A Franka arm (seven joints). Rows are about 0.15 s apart.
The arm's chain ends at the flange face. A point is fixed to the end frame.
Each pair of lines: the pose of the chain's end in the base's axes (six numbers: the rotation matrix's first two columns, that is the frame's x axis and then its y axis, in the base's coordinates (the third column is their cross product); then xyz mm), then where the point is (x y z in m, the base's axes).
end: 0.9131 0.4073 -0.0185 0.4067 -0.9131 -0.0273 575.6 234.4 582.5
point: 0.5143 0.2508 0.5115
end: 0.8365 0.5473 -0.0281 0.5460 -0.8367 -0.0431 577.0 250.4 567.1
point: 0.5127 0.2574 0.4972
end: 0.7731 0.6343 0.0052 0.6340 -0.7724 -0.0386 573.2 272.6 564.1
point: 0.5105 0.2739 0.4924
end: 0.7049 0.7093 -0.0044 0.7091 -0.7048 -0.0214 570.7 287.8 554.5
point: 0.5086 0.2814 0.4825
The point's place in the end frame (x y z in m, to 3 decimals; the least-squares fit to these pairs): -0.048 -0.038 0.073
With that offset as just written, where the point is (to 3 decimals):
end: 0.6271 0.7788 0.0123 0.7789 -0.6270 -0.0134 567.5 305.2 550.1
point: 0.508 0.293 0.477
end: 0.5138 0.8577 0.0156 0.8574 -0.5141 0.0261 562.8 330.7 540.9
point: 0.508 0.309 0.466
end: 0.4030 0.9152 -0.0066 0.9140 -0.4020 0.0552 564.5 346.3 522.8
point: 0.514 0.316 0.448
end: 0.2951 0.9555 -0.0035 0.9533 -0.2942 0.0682 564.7 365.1 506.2
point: 0.519 0.329 0.431
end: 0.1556 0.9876 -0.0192 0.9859 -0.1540 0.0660 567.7 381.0 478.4
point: 0.527 0.337 0.404
